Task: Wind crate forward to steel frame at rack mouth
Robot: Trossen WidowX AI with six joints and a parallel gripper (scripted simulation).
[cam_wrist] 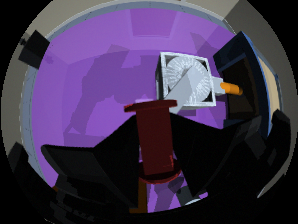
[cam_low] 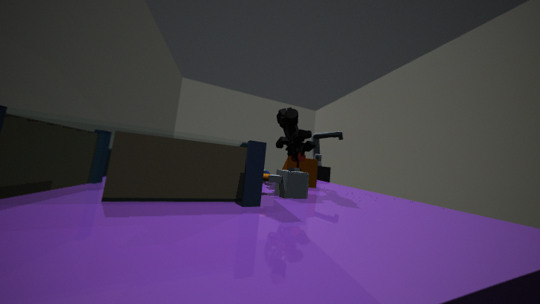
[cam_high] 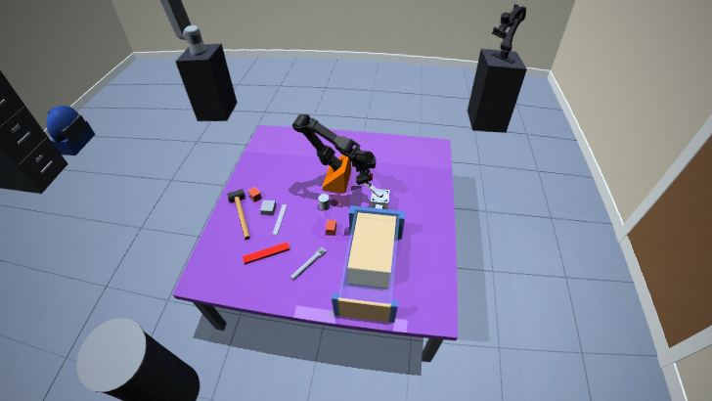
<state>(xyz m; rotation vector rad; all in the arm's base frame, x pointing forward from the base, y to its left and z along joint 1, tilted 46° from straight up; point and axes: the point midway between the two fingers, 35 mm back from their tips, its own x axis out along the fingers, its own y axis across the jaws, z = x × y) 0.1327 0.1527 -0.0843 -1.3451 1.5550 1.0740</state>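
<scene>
The winch handle lies 3 cm ahead of my gripper tip, 1 cm to the left of it and 3 cm below it. From my gripper tip the other things lie so: grey bar: 19 cm ahead, 46 cm to the right, 13 cm below; grey winch: 5 cm ahead, 5 cm to the left, 10 cm below; red knob: 2 cm to the right.
</scene>
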